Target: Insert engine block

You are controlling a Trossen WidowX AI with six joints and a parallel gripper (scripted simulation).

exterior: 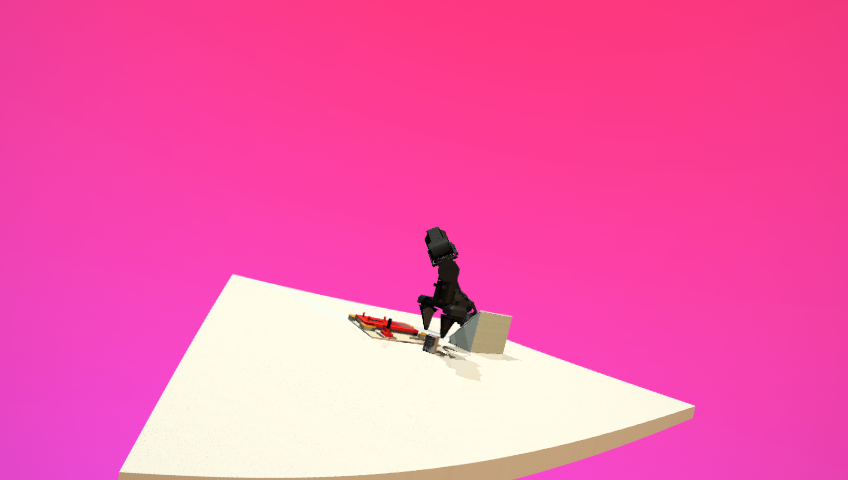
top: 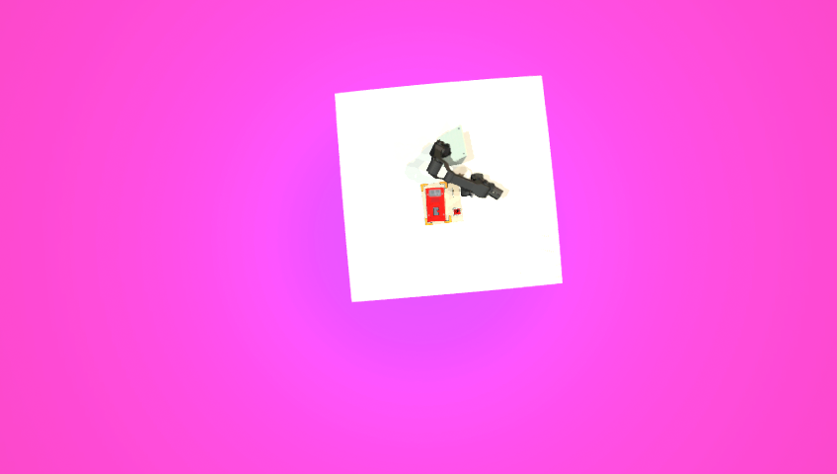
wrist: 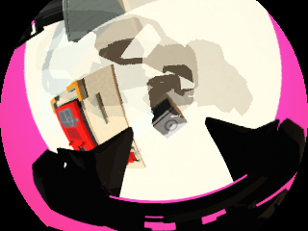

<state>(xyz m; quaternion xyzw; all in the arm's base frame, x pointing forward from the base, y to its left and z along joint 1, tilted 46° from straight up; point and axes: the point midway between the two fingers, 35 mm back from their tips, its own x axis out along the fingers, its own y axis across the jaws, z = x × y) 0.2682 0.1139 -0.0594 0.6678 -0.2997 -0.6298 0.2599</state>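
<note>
The grey engine block lies 10 mm to the right of my gripper tip and 30 mm below it.
</note>
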